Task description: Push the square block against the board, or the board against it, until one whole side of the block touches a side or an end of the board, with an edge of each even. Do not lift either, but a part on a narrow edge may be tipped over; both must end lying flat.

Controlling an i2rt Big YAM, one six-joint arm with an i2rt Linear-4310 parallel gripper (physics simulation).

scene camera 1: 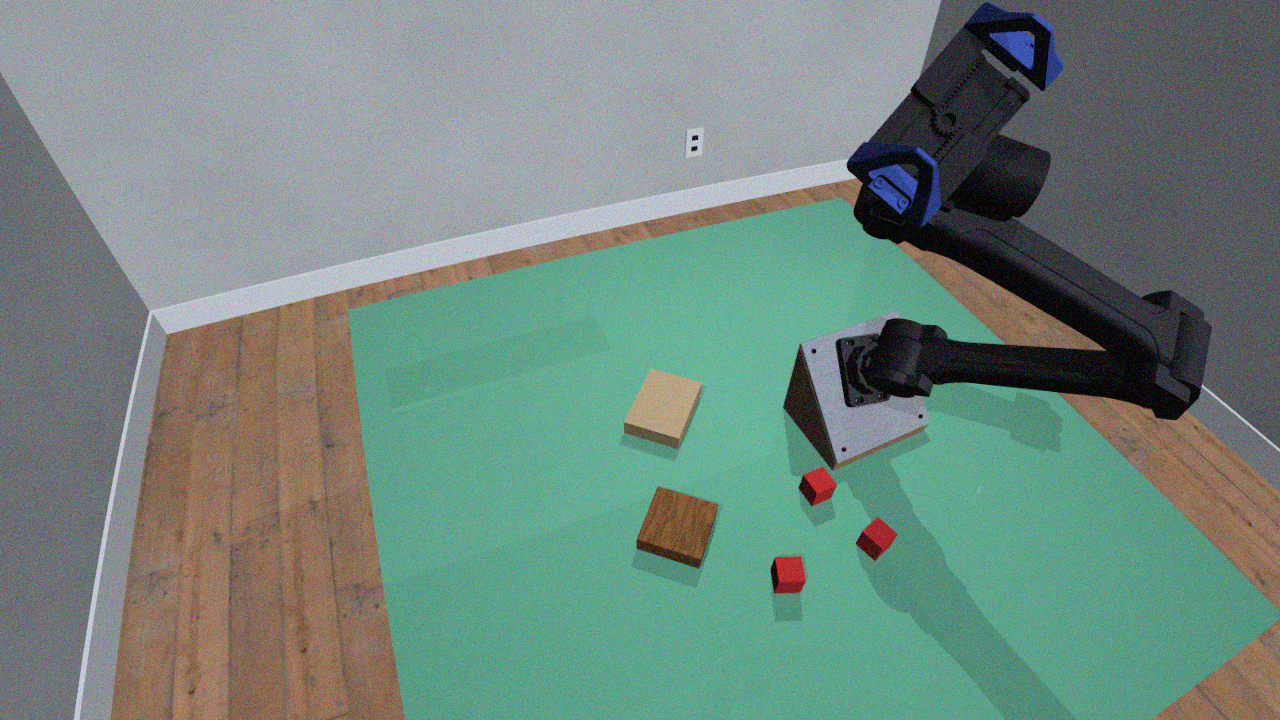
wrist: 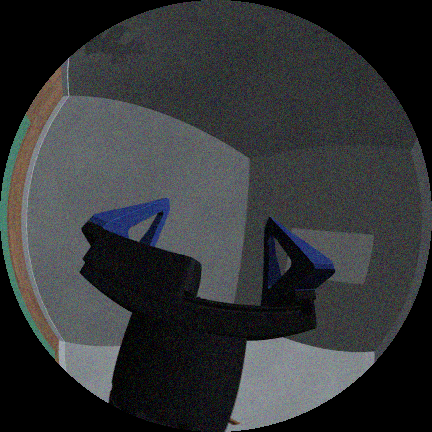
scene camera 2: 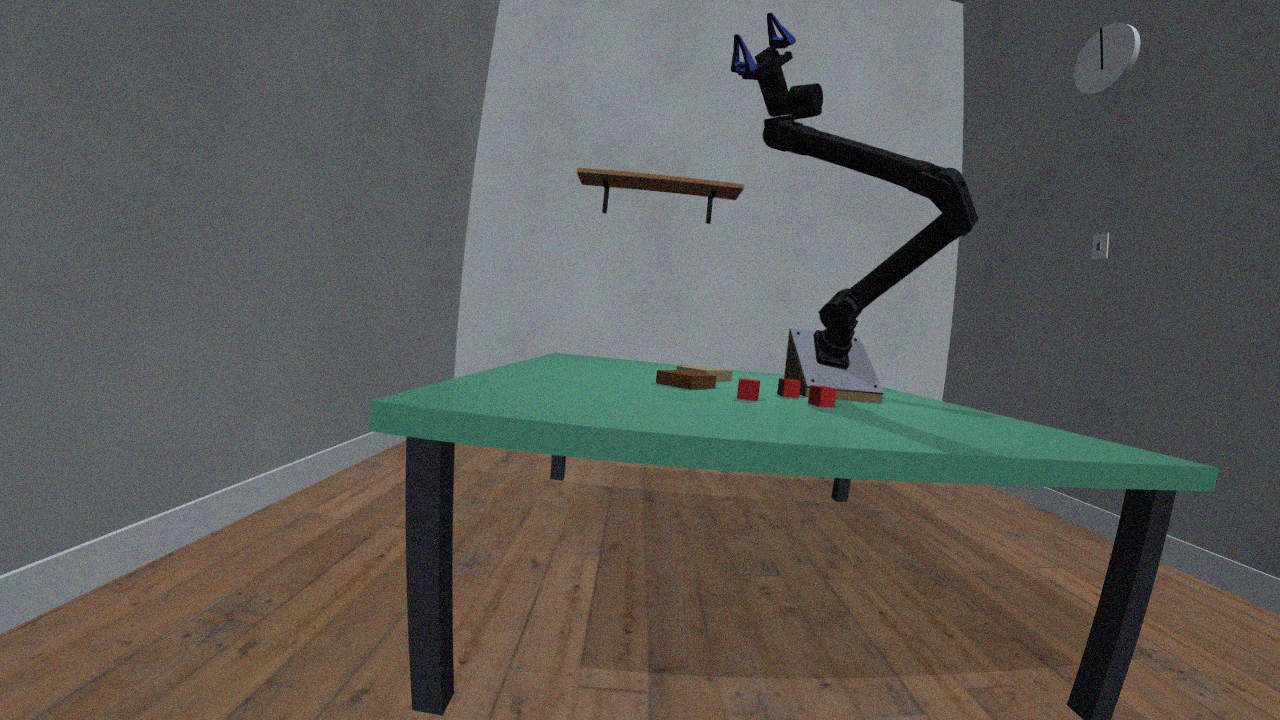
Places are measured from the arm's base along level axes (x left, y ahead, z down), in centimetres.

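Pixels of known places: gripper, fingertip midpoint: [scene camera 1: 984, 89] [wrist: 217, 212] [scene camera 2: 753, 23]; arm's base, origin of the base link: [scene camera 1: 860, 370] [scene camera 2: 830, 351].
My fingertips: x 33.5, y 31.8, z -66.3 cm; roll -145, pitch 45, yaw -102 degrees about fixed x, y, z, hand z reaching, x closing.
Note:
Ahead of a thing's pixels: the offset from my fingertips to its top centre.
The square block, dark brown wood @[dx -19.8, dy +6.6, dz +75.0 cm] [scene camera 1: 677, 525] [scene camera 2: 685, 379], lies flat on the green table top. The board, pale tan and slightly longer than wide @[dx -43.8, dy +0.7, dz +75.0 cm] [scene camera 1: 664, 403] [scene camera 2: 707, 372], also lies flat, behind the block in scene camera 1. A gap of green separates them; they do not touch. In scene camera 2 the block partly hides the board. My gripper [scene camera 1: 930, 94] [scene camera 2: 752, 25] [wrist: 217, 212] is open and empty, high above the table and well away from both parts. Neither part shows in the wrist view.
Three red cubes @[dx -19.5, dy -18.0, dz +74.1 cm] [scene camera 1: 818, 486] @[dx -7.7, dy -22.4, dz +74.1 cm] [scene camera 1: 876, 538] @[dx -6.7, dy -6.2, dz +74.1 cm] [scene camera 1: 788, 574] stand right of the block, between it and the table's right side in scene camera 1. The arm's wedge-shaped base [scene camera 1: 819, 411] [scene camera 2: 859, 371] stands right of the board. The green table [scene camera 1: 465, 537] [scene camera 2: 626, 438] has walls beyond it.

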